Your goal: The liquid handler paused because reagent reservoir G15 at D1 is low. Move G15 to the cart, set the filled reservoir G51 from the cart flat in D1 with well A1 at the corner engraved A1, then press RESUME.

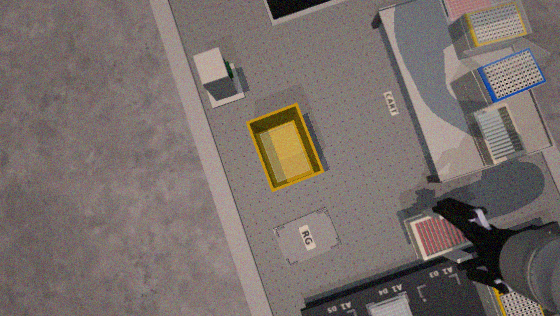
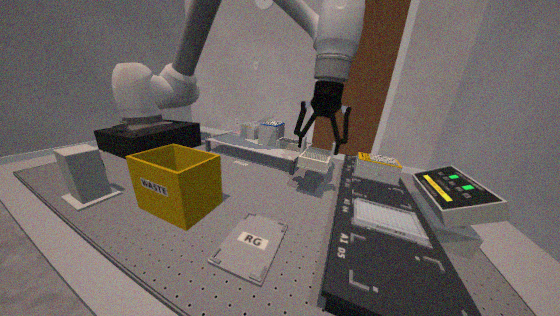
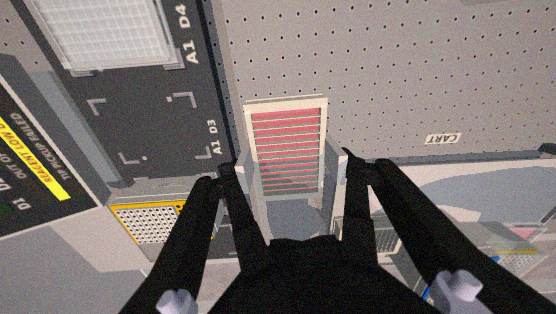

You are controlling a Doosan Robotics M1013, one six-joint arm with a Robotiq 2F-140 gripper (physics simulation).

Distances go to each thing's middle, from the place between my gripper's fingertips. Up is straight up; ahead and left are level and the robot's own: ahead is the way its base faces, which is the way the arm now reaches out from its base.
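There's an RG pad [image 2: 248, 251] that's 9 cm below my hand, 27 cm to the right of it and 5 cm behind it. The grey 12-trough reservoir [image 3: 387, 240] is 22 cm to the left of my hand, 16 cm behind it and 2 cm below it, and the clear well plate [image 2: 396, 222] is 19 cm ahead of my hand, 14 cm to the right of it and 3 cm below it. As for the reservoir with red troughs [image 1: 430, 237], my hand is 1 cm below it. Going by their middles, of the things named here the reservoir with red troughs is the nearest to my hand.
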